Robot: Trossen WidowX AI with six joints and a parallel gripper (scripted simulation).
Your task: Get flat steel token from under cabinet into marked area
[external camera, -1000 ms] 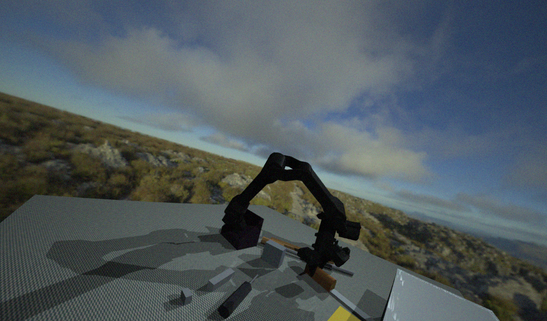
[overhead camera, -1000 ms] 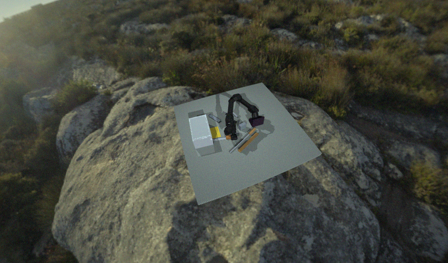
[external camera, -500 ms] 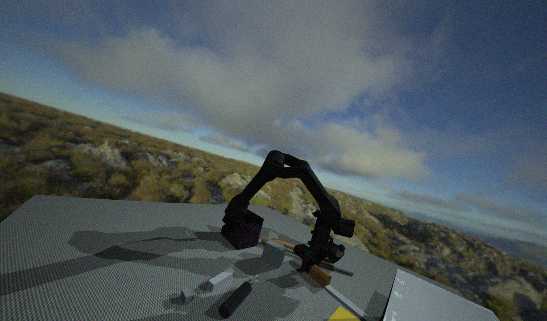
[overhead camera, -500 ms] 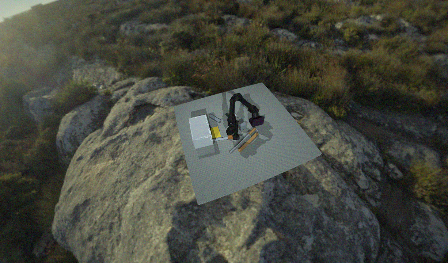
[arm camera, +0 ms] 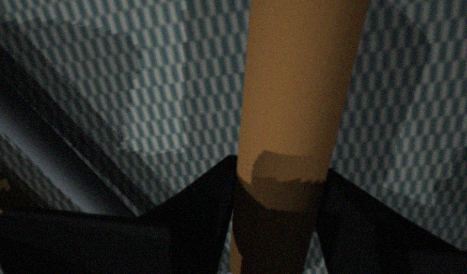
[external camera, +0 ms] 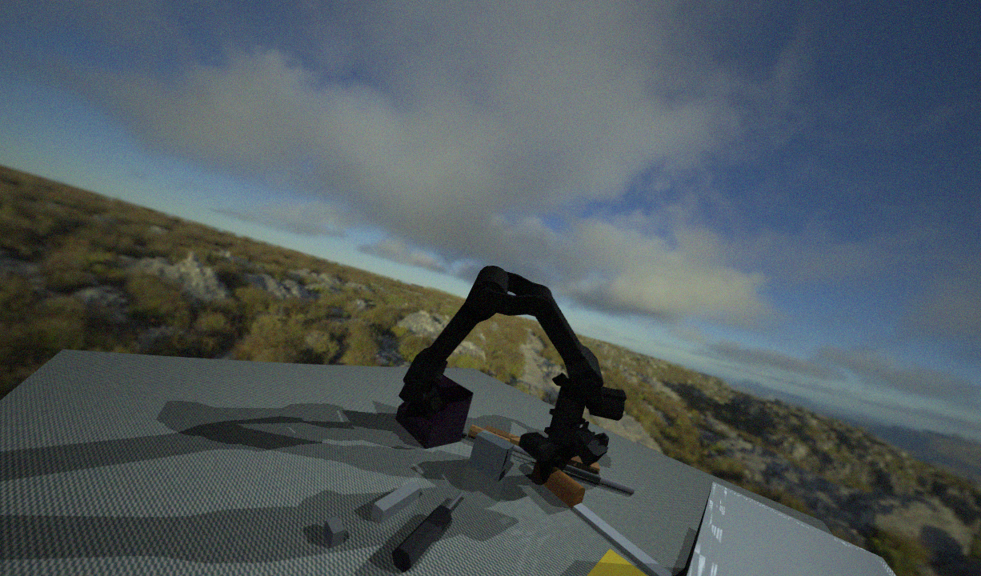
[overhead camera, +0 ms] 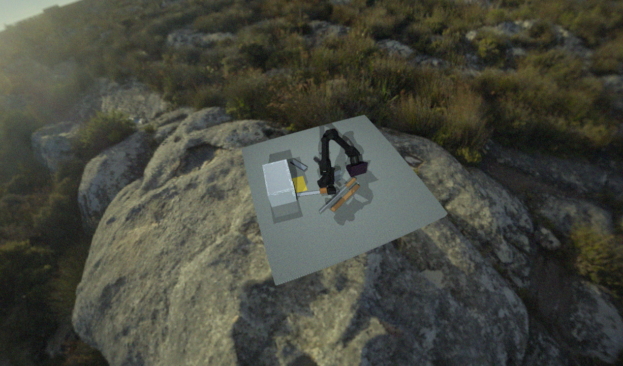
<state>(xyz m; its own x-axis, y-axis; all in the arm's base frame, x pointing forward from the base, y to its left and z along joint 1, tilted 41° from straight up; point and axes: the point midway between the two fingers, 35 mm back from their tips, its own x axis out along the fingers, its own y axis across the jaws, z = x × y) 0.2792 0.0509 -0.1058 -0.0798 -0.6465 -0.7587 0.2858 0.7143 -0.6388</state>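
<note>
The wooden stick lies 110 mm to the left of my gripper tip and 80 mm behind it. From my gripper tip the other things lie so: grey bar: 300 mm to the right, 120 mm behind; then grey block: 100 mm behind, 80 mm to the right, 30 mm above; then small grey cube: 400 mm to the right, 110 mm behind.
</note>
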